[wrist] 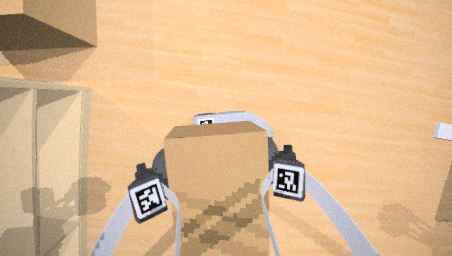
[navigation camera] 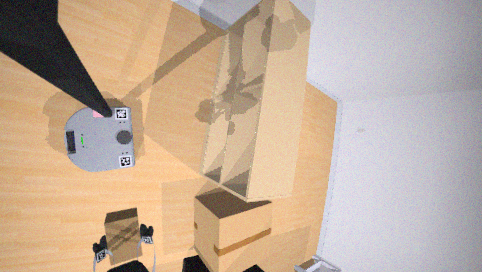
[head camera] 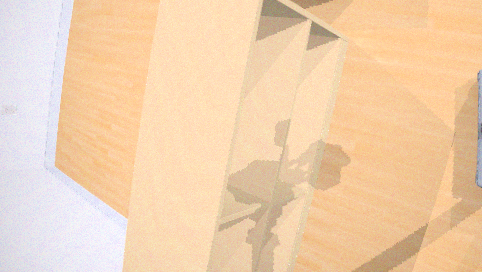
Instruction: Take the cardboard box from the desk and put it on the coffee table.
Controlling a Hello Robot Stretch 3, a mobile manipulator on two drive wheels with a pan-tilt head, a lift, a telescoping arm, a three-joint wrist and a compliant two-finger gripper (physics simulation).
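Frame: origin at the robot's base, x ahead, y left, z up, level; metres.
Where they show: gripper, fingertip midpoint: [wrist: 215, 158]; robot's base, origin of the base link: [navigation camera: 123, 136].
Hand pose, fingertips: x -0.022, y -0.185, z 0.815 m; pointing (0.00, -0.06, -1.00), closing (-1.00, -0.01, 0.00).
Note:
Things, the pixels of their top centre, and the offset from my fingertips.
- small cardboard box, middle of its top: [wrist: 220, 207] [navigation camera: 124, 241] dx +0.000, dy +0.015, dz +0.055 m
- large taped cardboard box, middle of its top: [navigation camera: 248, 240] dx +0.667, dy -0.572, dz -0.408 m
A small cardboard box [navigation camera: 124, 242] [wrist: 217, 167] is held between the two fingers of my gripper [navigation camera: 123, 236] [wrist: 215, 158]. The gripper is shut on it, one finger on each side, and the box's far end sticks out past the fingertips. The gripper and held box are at the lower left in the navigation view, apart from the light wooden unit [head camera: 185, 125] [navigation camera: 282, 125] [wrist: 85, 150] with open compartments. I cannot tell whether that unit is the desk. The coffee table cannot be made out in these views. The head camera view does not show the gripper.
A large taped cardboard box [navigation camera: 242, 225] [wrist: 62, 22] stands by the wooden unit's end, with black parts [navigation camera: 194, 265] below it. My round grey base [navigation camera: 97, 145] is left of the unit. A grey metal-edged object [navigation camera: 319, 265] is near the wall [navigation camera: 400, 150]. A white piece [wrist: 444, 131] shows at right.

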